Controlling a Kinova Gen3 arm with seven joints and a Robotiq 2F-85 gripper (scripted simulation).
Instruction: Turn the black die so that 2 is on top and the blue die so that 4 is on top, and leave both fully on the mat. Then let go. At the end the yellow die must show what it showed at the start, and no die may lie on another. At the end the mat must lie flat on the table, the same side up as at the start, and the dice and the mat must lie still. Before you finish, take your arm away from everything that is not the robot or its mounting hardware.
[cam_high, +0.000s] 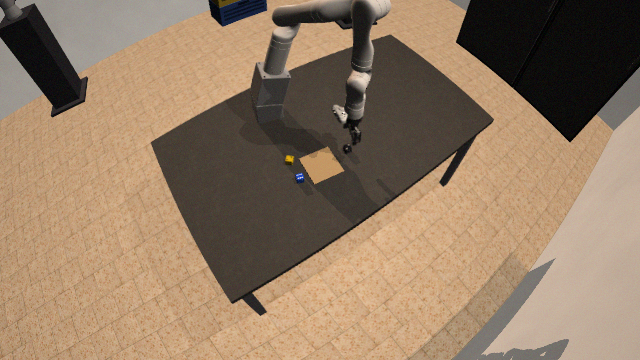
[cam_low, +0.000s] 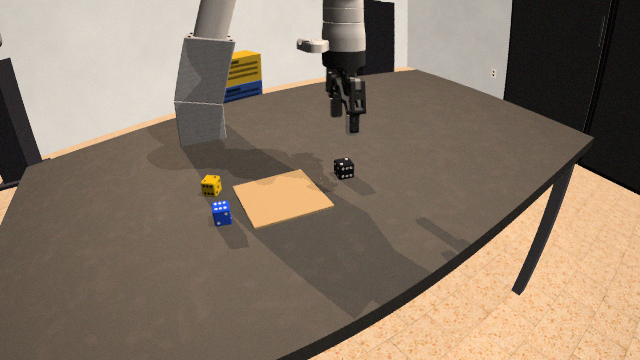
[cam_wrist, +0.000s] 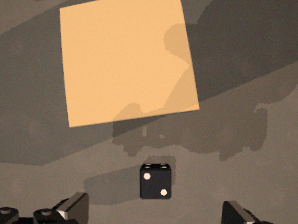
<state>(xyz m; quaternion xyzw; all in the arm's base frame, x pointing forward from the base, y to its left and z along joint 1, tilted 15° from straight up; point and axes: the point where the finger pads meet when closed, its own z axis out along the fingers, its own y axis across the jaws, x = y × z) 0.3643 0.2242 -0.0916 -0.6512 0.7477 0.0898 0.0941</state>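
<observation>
My gripper is now 9 cm above the black die. From my hand the other things lie so: blue die 25 cm to the right, 9 cm below, 5 cm ahead; then yellow die 25 cm to the right, 9 cm below, 4 cm behind; then tan mat 13 cm to the right, 11 cm below, 2 cm ahead.
</observation>
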